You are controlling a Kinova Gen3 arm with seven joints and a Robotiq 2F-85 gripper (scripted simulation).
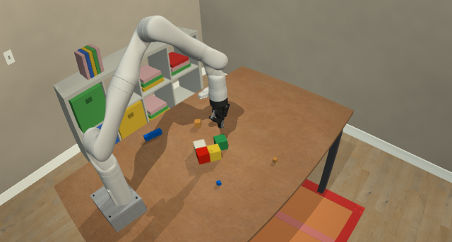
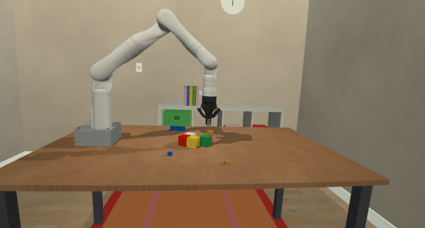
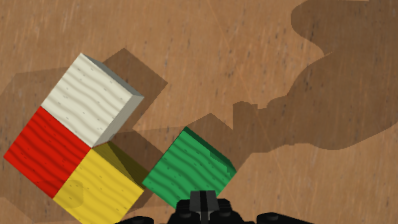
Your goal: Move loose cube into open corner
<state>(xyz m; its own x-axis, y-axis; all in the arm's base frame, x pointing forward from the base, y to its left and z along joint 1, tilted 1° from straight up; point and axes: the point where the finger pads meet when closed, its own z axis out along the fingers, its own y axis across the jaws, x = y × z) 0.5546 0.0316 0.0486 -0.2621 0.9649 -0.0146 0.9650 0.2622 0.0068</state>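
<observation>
Now: the green cube 10 cm below my hand and 1 cm behind it. Round my hand: red cube: 12 cm behind, 10 cm below, 1 cm to the right; then white cube: 10 cm below, 10 cm behind, 4 cm to the left; then yellow cube: 10 cm below, 7 cm behind, 3 cm to the right.
</observation>
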